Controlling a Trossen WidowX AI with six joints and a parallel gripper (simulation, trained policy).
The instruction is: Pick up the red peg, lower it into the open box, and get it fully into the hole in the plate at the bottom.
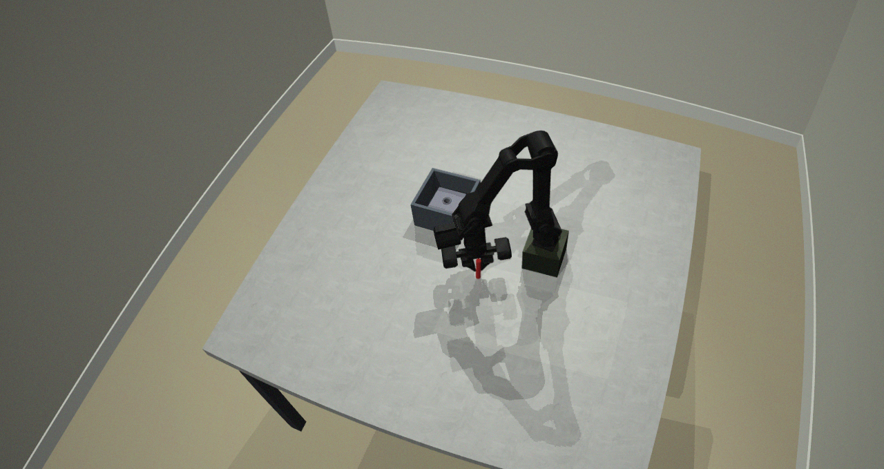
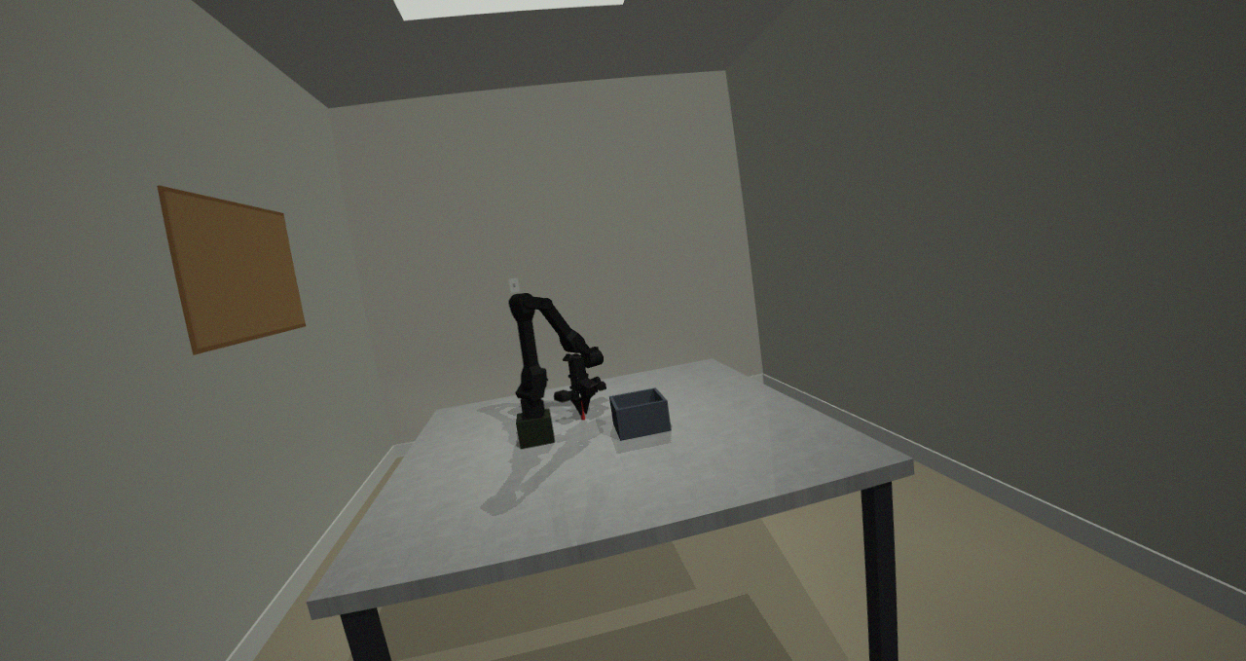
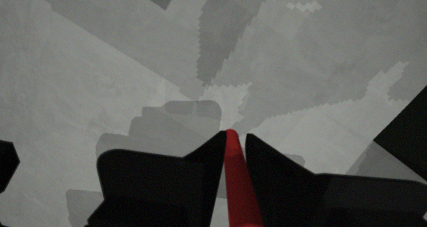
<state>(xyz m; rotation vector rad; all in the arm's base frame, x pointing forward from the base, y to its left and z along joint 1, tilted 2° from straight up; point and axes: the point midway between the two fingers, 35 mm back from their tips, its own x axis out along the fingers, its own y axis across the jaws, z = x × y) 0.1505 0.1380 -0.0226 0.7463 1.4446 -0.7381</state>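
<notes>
My gripper tip is now 10 mm to the right of the red peg and 20 mm below it. The rest, counted from my gripper tip: dark grey box 190 mm ahead, 160 mm to the right, 10 mm above; then light plate 190 mm ahead, 160 mm to the right, 20 mm above.
</notes>
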